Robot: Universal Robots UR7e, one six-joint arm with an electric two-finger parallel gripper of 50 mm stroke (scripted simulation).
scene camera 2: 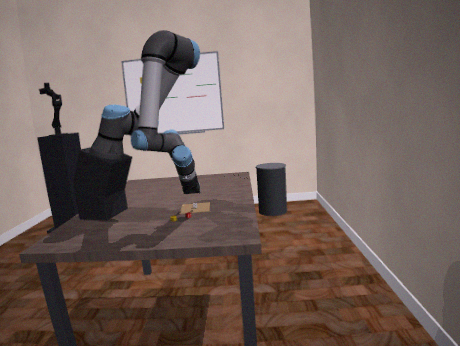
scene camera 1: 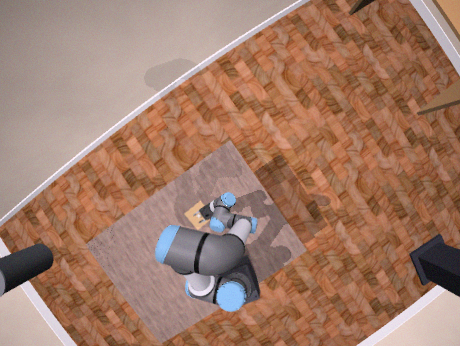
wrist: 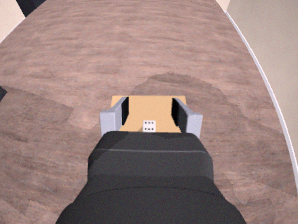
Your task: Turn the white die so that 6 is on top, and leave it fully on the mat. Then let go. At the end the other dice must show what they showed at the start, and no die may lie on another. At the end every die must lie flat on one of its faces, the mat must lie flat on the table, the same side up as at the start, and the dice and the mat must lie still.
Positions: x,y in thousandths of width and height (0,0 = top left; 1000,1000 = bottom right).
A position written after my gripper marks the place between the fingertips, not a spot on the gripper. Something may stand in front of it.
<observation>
In view: my gripper (wrist: 505,475) and a tan mat (wrist: 532,484).
</observation>
